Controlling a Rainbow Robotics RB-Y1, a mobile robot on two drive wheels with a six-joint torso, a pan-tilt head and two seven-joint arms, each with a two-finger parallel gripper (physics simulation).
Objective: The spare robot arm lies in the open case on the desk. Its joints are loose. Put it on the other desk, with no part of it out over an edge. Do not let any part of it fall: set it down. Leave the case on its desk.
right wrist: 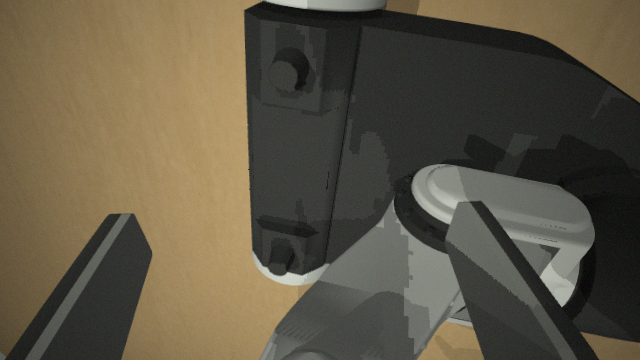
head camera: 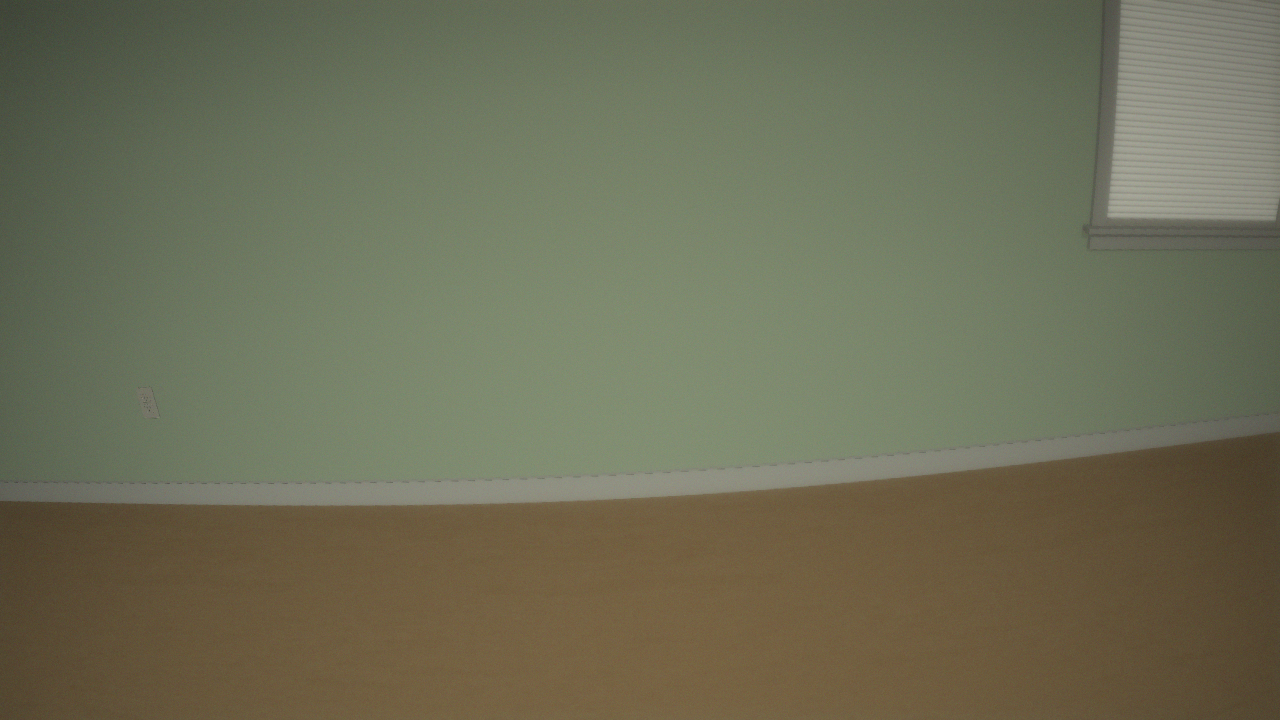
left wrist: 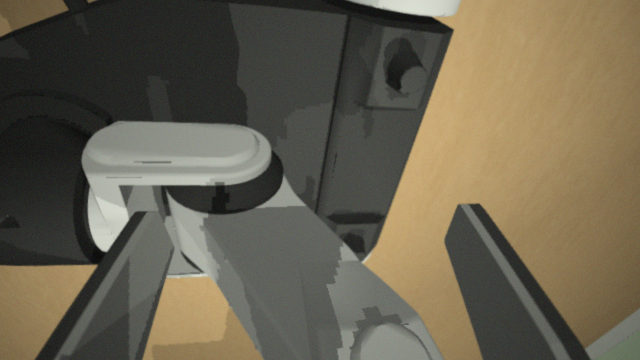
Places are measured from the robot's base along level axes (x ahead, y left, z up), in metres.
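Pixels of known places: left gripper, fingertip midpoint: (left wrist: 310, 226); right gripper, fingertip midpoint: (right wrist: 299, 228).
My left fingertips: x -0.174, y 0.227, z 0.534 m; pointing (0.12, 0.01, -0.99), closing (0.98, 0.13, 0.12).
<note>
Behind a point stands the place of what it marks.
The spare robot arm, the open case and both desks do not show in the head view or in either wrist view. My left gripper (left wrist: 310, 226) @[x -0.174, y 0.228, z 0.534 m] is open, its two dark fingers wide apart with no object held between them. My right gripper (right wrist: 299, 228) @[x -0.092, y -0.244, z 0.545 m] is open in the same way and holds no object. Both point down past my own body toward the floor. Neither gripper shows in the head view.
My dark mobile base (left wrist: 290, 65) @[x -0.145, y 0.154, z 0.169 m] (right wrist: 300, 150) @[x -0.015, y -0.042, z 0.191 m] and grey lower torso (left wrist: 280, 250) @[x -0.167, y 0.051, z 0.404 m] (right wrist: 360, 265) @[x -0.127, y -0.052, z 0.391 m] lie below the grippers. The head view shows the wooden floor (head camera: 626, 617) @[x 1.555, y 0.130, z 0.000 m], a green wall (head camera: 581, 268) @[x 2.134, y 0.227, z 0.740 m], a window with blinds (head camera: 1194, 116) @[x 2.200, y -1.707, z 1.197 m] at the upper right and a wall outlet (head camera: 147, 402) @[x 2.073, y 1.745, z 0.403 m].
</note>
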